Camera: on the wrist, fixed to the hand. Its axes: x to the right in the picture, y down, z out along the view.
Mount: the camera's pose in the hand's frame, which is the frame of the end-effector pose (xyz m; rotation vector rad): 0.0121 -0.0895 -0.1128 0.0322 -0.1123 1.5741
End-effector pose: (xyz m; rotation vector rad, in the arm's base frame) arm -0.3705 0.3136 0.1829 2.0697 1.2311 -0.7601
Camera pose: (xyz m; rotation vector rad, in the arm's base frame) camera -0.4274 0.4382 0.2290 2.1690 -0.6118 -0.0836
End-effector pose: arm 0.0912 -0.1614 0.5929 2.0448 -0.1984 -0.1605
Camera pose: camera 0.1319 -0.0255 0.5653 1.3831 -1.7444 0.6989
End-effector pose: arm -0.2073 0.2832 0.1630 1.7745 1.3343 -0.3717
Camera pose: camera -0.3103 0.3830 0.1802 2.1964 -0.3767 0.3906
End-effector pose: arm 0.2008 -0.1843 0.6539 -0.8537 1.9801 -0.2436
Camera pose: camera 0.1461 -0.2769 0.7504 0.8125 1.9569 0.6603
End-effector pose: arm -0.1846 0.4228 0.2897 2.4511 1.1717 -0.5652
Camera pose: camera -0.2266 0.5378 0.3665 2.4100 -0.8973 -0.1661
